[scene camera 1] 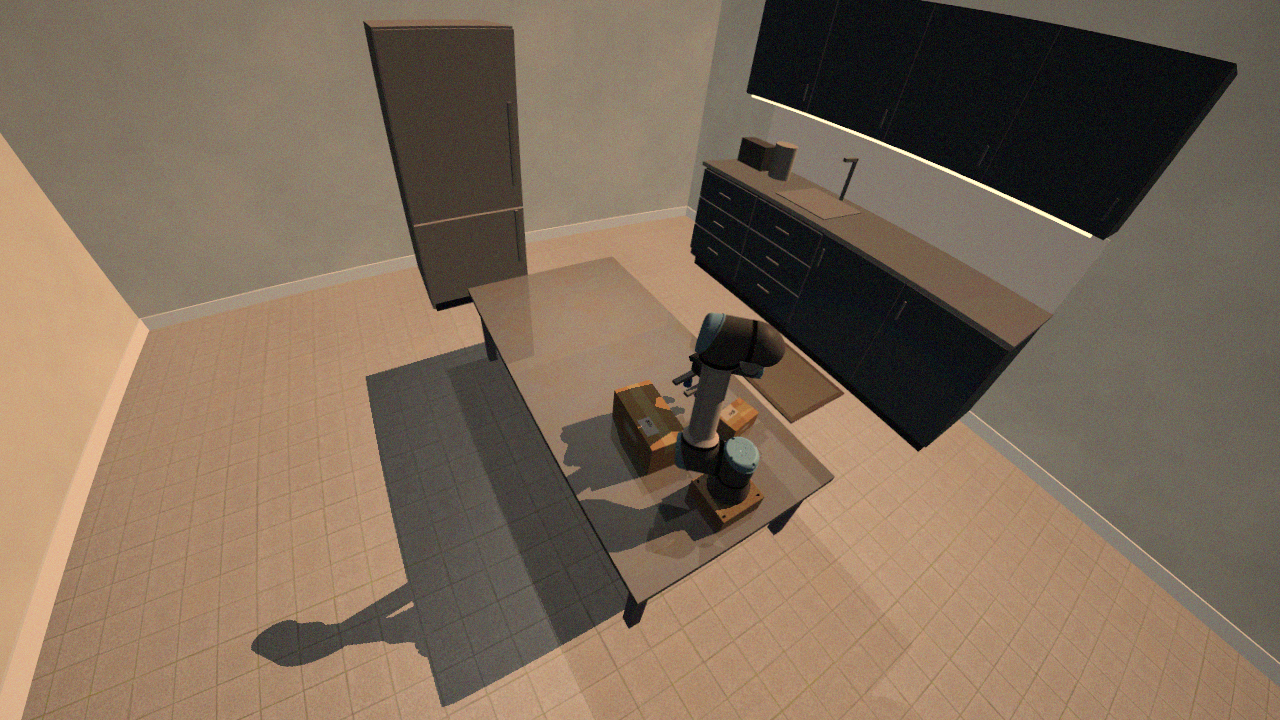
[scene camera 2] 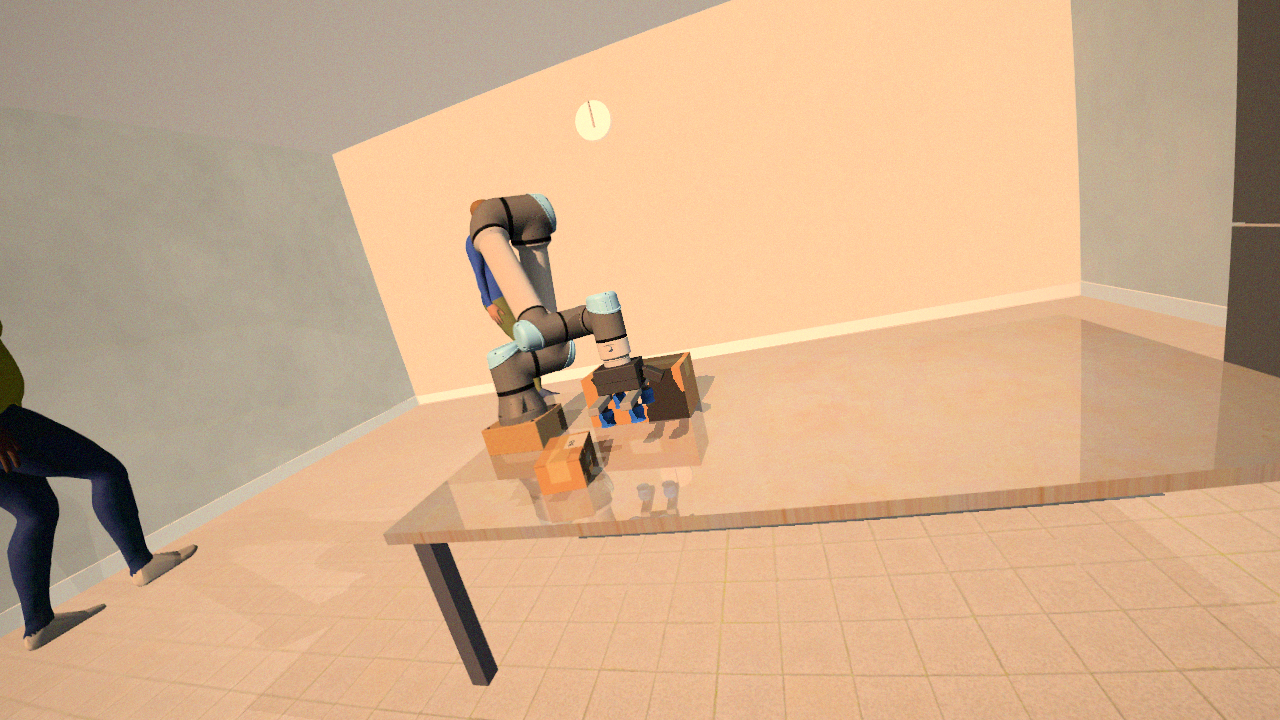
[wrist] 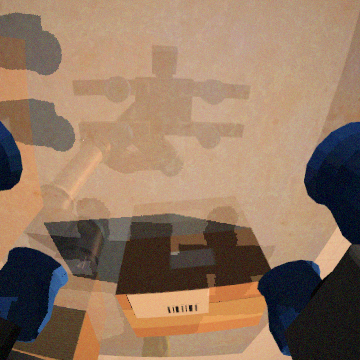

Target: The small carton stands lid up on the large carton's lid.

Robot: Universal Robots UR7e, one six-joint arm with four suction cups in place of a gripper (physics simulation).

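Frame: origin at the arm's base, x right, y up, z back, level; millimetres.
Where they show: hand, tool point: (scene camera 2: pixel 629 412) (wrist: pixel 160 232); arm's base, link origin: (scene camera 1: pixel 727 485) (scene camera 2: pixel 524 416).
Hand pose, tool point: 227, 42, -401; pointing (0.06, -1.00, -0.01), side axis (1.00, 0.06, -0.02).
Things, the pixels of their top centre, and the offset from my tool point, as dx, dy, dz. Level surfaces: height alone.
- small carton, top centre: (wrist: pixel 197 314) (scene camera 2: pixel 563 447) (scene camera 1: pixel 737 413) +41, -47, +172
- large carton, top centre: (scene camera 2: pixel 635 365) (scene camera 1: pixel 650 412) -313, +32, +38
- table, surface height: dy -122
The small carton (scene camera 1: pixel 739 415) (scene camera 2: pixel 565 465) (wrist: pixel 192 317) stands on the table beside the robot's base. A small label shows on its upper face and a barcode label on its side. The large carton (scene camera 1: pixel 637 407) (scene camera 2: pixel 673 401) stands apart from it on the same table; the small carton is not on it. Shadows darken much of it, and the gripper partly covers it in scene camera 2. My gripper (scene camera 1: pixel 689 383) (scene camera 2: pixel 626 407) hangs with its blue suction cups down, above the table and beside the large carton. It is open, with nothing on its cups. In the wrist view, the small carton shows between the lower cups.
The table (scene camera 1: pixel 581 304) (scene camera 2: pixel 895 402) carries both cartons and the robot's base block (scene camera 1: pixel 729 512) (scene camera 2: pixel 512 438). A person (scene camera 2: pixel 80 465) shows at the left in scene camera 2. Another person in blue (scene camera 2: pixel 484 277) is partly hidden behind the arm. A counter (scene camera 1: pixel 895 250) and fridge (scene camera 1: pixel 456 134) stand beyond the table.
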